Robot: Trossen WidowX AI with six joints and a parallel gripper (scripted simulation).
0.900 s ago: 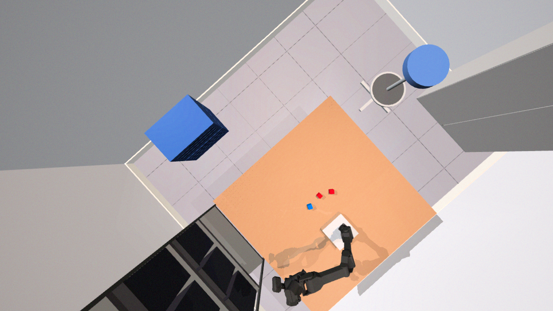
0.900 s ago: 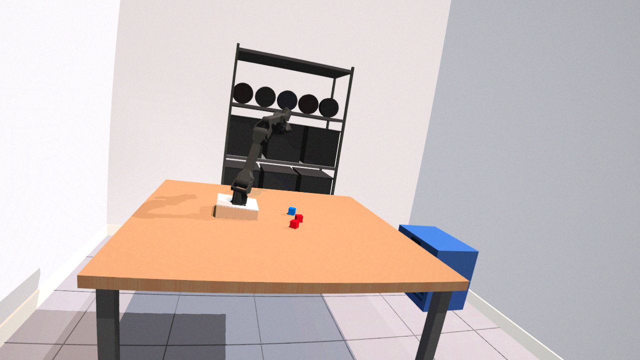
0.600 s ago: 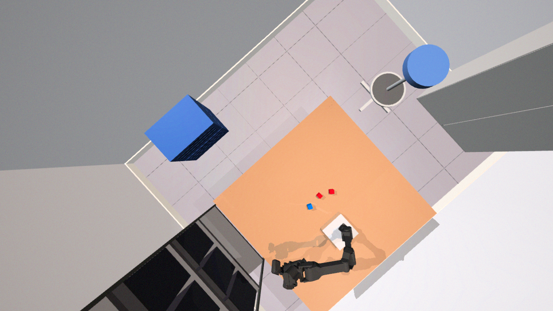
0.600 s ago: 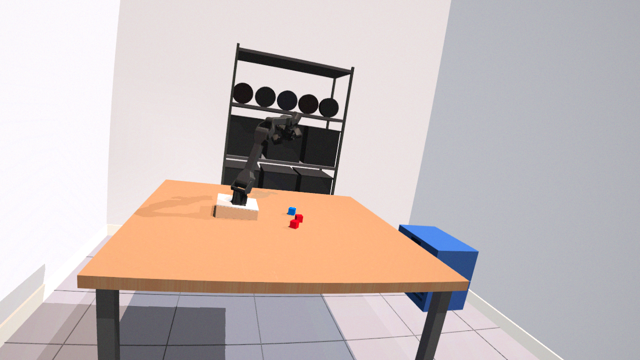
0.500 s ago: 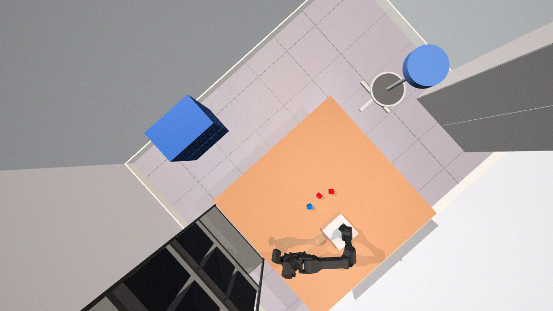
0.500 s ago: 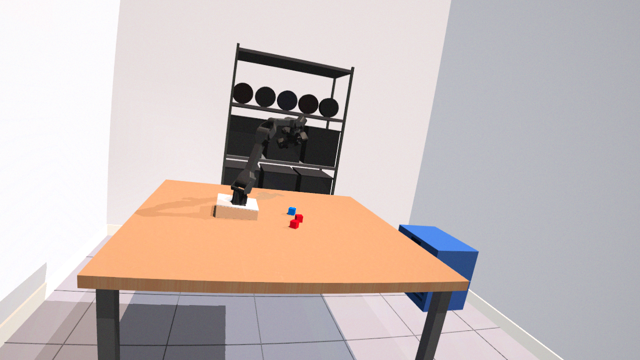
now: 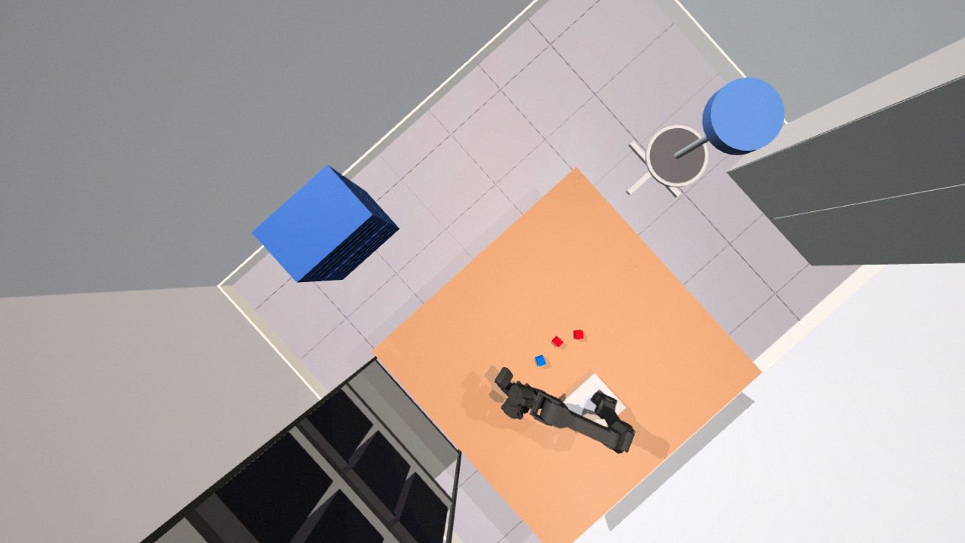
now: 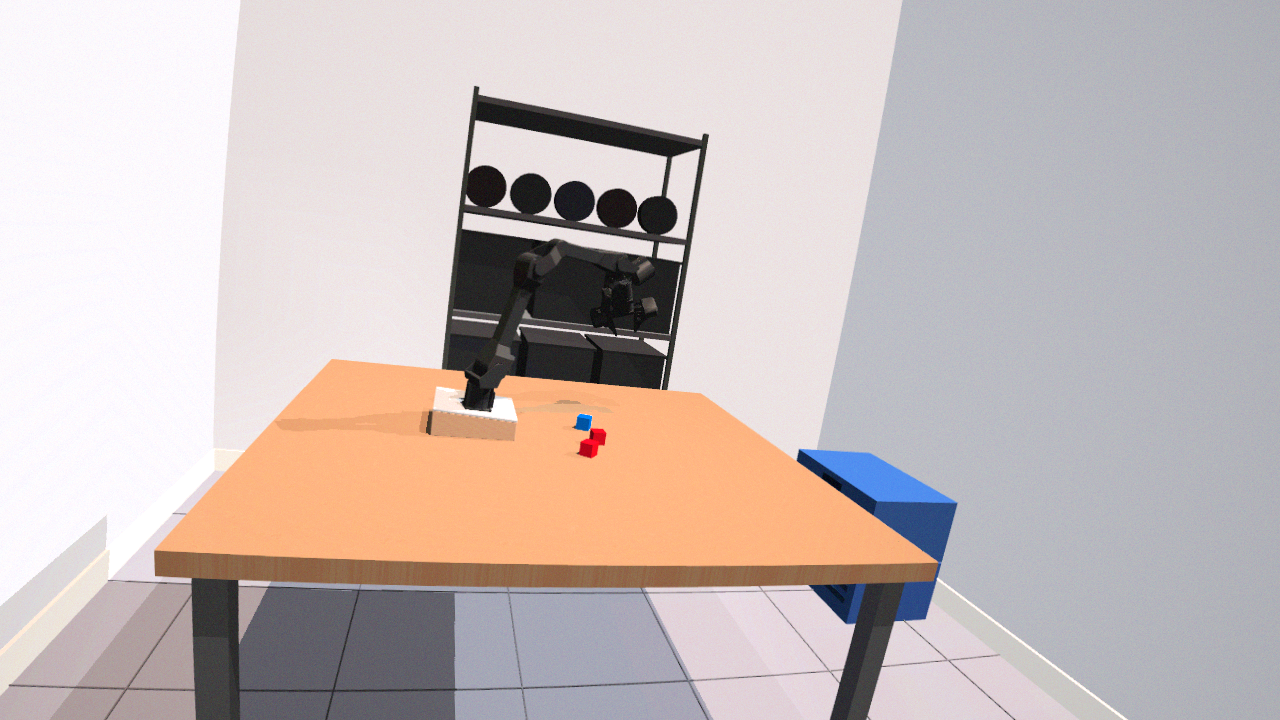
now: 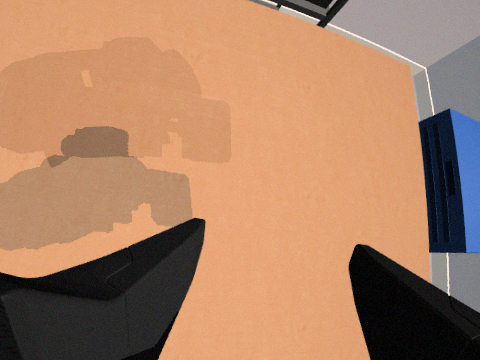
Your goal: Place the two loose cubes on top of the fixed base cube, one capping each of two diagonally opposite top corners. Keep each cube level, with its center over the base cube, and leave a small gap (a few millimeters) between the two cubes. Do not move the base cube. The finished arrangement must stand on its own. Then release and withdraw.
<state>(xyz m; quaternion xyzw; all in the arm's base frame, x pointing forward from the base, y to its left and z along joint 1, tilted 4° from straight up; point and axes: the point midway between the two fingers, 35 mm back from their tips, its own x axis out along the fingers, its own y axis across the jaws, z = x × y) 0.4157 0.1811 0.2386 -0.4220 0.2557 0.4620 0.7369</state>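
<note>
The blue cube is 15 cm behind my gripper tip, 15 cm to the right of it and 23 cm below it.
</note>
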